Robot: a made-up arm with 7 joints.
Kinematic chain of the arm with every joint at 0, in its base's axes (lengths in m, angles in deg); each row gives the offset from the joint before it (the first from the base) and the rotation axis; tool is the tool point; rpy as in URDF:
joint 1: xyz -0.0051 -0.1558 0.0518 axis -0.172 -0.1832 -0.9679
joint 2: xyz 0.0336 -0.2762 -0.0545 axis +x
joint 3: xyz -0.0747 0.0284 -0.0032 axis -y
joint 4: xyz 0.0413 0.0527 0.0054 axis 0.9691 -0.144 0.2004
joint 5: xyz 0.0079 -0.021 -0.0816 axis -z
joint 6: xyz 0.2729 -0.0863 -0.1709 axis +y
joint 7: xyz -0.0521 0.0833 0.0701 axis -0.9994 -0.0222 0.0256
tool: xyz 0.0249 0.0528 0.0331 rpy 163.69 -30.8 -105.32
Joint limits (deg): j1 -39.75..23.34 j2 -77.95..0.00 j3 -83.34..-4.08 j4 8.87..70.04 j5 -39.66..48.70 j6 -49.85..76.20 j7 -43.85..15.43
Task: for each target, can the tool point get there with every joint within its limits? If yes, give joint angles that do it. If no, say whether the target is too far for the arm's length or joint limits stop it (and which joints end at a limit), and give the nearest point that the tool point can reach.
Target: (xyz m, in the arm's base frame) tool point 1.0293 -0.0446 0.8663
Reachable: no: too far | nearest point 0.2907 -0.1456 0.1756 | short by 1.016 m
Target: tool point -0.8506 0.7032 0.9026
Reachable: no: too far | nearest point 0.0845 0.0437 0.1733 | short by 1.357 m
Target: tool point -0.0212 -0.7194 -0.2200
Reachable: yes | joints -6.03 -71.71 -67.25 39.80 35.56 -2.28 2.81
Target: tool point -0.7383 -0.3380 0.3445
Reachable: no: joint limits stop it (at a limit: joint 1, joint 2, joint 3, joint 4, joint 5, joint 6, joint 7) | nearest point -0.4763 -0.6773 0.1202 | short by 0.484 m
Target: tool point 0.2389 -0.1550 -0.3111
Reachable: yes | joints -14.06 -11.70 -30.96 26.67 -15.59 49.70 -33.29
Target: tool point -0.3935 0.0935 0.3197
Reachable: no: joint limits stop it (at a limit: joint 1, joint 3, joint 4, joint 5, joint 6, joint 7) | nearest point 0.0651 0.0548 0.1339 | short by 0.496 m
